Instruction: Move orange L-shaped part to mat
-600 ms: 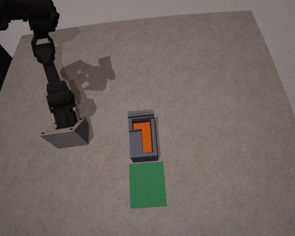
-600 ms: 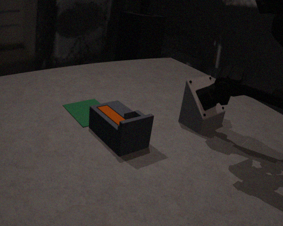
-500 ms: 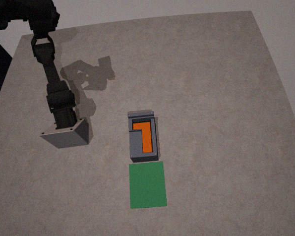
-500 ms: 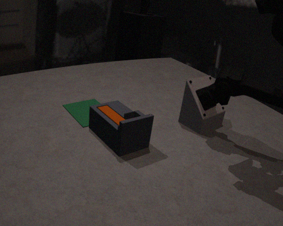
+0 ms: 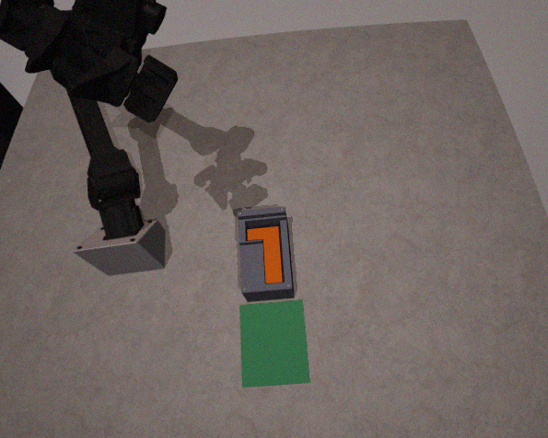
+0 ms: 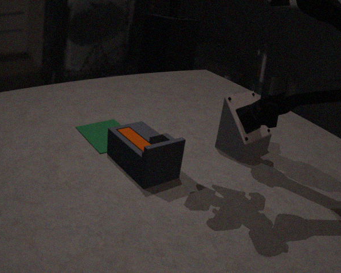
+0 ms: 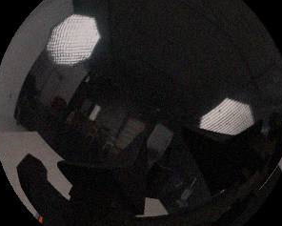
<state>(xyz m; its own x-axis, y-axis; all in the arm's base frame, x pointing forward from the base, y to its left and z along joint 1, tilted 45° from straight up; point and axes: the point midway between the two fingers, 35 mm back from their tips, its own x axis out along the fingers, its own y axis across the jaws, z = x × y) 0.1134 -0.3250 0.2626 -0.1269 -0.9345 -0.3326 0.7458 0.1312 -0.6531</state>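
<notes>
The orange L-shaped part lies 470 mm below my gripper tip and 130 mm ahead of it. From my gripper tip the other things lie so: green mat (530 mm below, 160 mm to the right, 120 mm ahead).
</notes>
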